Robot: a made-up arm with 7 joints.
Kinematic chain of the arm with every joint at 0, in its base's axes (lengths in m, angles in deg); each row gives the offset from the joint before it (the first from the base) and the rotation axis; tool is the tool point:
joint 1: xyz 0 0 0.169 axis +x
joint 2: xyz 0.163 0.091 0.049 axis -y
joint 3: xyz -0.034 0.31 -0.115 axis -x
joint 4: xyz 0 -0.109 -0.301 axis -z
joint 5: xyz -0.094 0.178 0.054 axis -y
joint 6: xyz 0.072 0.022 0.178 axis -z
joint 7: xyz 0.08 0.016 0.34 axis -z
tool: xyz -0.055 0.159 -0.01
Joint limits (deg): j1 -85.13..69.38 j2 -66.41..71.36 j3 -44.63..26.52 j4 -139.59..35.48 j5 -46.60..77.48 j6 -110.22..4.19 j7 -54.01..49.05
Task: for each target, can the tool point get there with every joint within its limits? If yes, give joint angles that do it. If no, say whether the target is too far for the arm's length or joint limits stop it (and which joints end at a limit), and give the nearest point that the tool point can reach.
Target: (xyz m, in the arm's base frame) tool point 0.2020 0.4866 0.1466
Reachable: yes | joints -33.95 -19.82 -33.11 12.17 -4.54 -8.43 -40.58
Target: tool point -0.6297 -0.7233 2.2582
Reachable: no: too far | nearest point -0.2008 -0.2313 1.1025 | short by 1.327 m
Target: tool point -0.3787 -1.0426 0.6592
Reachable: no: joint limits stop it (at a limit: joint 1, joint 2, joint 3, joint 5, joint 7) | nearest point -0.2414 -0.5915 0.5511 | short by 0.484 m
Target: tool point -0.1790 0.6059 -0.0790
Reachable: yes | joints -40.44 -17.94 -6.73 20.21 36.47 -57.39 -37.23
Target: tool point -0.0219 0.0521 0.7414
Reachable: yes | joints 37.93 -47.27 -35.37 -2.58 25.31 -40.90 -34.24
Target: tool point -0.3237 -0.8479 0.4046
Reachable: no: joint limits stop it (at a limit: joint 1, joint 2, joint 3, joint 5, joint 7) | nearest point -0.2330 -0.6093 0.4112 | short by 0.255 m
